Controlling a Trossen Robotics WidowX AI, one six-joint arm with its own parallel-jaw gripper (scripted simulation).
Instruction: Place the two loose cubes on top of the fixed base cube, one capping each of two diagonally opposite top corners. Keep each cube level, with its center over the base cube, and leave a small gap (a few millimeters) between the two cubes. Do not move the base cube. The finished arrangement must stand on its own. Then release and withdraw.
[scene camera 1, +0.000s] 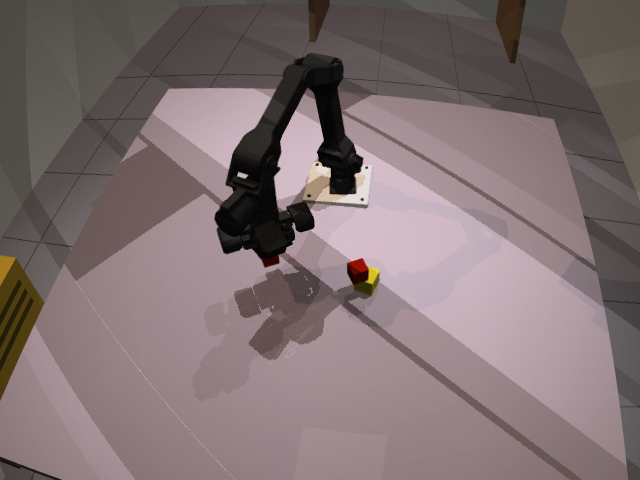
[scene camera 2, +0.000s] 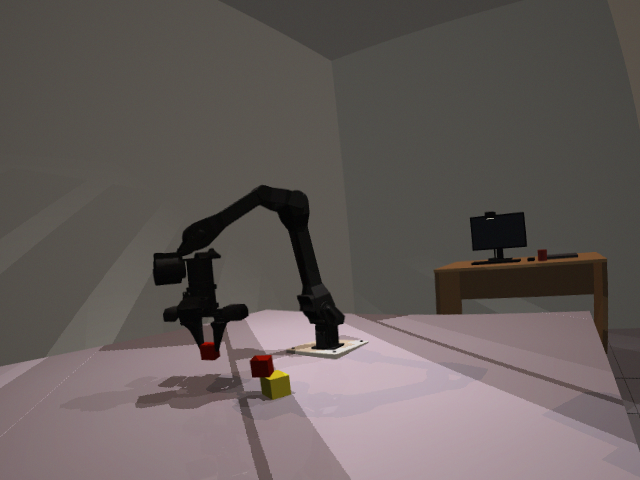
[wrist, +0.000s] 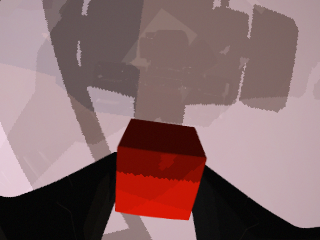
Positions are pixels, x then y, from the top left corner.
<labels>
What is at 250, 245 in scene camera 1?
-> My gripper.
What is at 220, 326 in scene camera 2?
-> My gripper.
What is my gripper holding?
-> A red cube.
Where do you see a red cube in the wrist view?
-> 159, 166
</labels>
